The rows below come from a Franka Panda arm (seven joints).
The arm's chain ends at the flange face. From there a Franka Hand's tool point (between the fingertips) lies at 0.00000 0.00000 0.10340 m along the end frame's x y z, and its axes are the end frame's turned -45 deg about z.
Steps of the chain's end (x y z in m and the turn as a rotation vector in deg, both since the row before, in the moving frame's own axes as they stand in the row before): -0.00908 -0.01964 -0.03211 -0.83 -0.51 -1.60; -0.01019 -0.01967 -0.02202 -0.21 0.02 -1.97; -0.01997 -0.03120 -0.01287 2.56 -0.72 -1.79; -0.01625 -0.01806 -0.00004 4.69 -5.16 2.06; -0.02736 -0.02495 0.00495 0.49 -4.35 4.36
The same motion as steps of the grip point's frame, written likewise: 0.00576 -0.01988 -0.03212 -0.23 -0.95 -1.60; 0.00647 -0.02082 -0.02202 -0.16 -0.13 -1.97; 0.01022 -0.04040 -0.01298 2.32 1.30 -1.79; 0.00091 -0.03681 -0.00080 6.97 -0.33 2.06; -0.00639 -0.04334 0.00465 3.42 -2.73 4.36
